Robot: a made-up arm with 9 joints.
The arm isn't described. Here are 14 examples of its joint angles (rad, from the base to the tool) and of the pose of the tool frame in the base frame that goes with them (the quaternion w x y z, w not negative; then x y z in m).
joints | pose
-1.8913 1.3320 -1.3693 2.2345 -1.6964 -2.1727 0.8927 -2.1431 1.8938 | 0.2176 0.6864 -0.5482 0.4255 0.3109 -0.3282 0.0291
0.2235 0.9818 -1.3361 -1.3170 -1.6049 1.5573 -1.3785 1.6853 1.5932 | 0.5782 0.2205 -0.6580 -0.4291 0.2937 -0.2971 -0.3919
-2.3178 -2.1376 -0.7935 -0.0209 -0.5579 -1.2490 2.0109 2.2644 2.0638 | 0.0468 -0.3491 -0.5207 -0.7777 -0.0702 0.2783 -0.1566
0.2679 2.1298 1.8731 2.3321 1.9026 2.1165 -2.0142 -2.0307 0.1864 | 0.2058 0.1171 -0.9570 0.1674 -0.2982 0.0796 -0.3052
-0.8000 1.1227 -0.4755 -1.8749 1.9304 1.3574 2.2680 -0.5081 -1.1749 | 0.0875 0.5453 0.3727 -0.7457 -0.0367 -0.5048 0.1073
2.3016 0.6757 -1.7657 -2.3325 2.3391 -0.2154 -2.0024 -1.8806 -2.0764 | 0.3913 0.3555 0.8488 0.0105 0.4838 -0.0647 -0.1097
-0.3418 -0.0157 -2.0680 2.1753 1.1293 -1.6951 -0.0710 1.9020 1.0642 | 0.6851 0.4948 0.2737 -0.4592 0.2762 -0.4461 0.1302
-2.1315 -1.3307 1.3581 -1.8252 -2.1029 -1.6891 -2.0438 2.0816 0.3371 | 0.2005 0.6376 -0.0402 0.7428 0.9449 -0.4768 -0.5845
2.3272 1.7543 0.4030 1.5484 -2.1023 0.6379 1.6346 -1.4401 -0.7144 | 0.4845 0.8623 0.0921 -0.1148 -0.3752 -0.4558 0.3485
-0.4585 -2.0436 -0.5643 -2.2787 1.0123 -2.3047 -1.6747 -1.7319 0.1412 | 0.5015 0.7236 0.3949 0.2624 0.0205 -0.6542 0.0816
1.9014 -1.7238 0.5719 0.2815 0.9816 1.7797 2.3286 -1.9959 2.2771 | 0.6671 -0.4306 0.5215 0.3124 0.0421 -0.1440 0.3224
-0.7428 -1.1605 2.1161 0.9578 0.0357 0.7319 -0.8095 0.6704 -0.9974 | 0.1659 -0.3139 -0.7269 0.5878 0.4896 -0.8412 -0.6476
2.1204 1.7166 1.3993 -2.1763 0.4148 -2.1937 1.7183 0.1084 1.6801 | 0.4690 0.0206 -0.5996 0.6481 0.1033 -0.3466 0.9715
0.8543 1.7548 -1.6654 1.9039 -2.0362 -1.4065 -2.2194 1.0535 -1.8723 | 0.4009 0.1915 -0.6360 -0.6310 -0.0429 0.1375 0.4074
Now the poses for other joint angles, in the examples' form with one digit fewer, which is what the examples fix.
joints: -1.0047 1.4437 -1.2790 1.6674 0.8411 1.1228 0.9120 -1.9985 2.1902
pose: 0.438 -0.438 -0.703 -0.350 -0.448 0.026 0.847
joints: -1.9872 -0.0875 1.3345 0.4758 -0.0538 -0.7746 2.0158 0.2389 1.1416
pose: 0.088 -0.489 -0.821 0.282 0.025 -0.486 0.114
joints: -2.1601 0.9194 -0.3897 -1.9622 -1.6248 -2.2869 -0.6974 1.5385 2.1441
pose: 0.387 0.389 -0.648 0.528 -0.162 -0.783 0.205
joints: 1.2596 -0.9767 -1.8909 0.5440 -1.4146 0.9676 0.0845 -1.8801 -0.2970
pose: 0.359 0.174 0.822 -0.406 0.733 -0.781 0.190
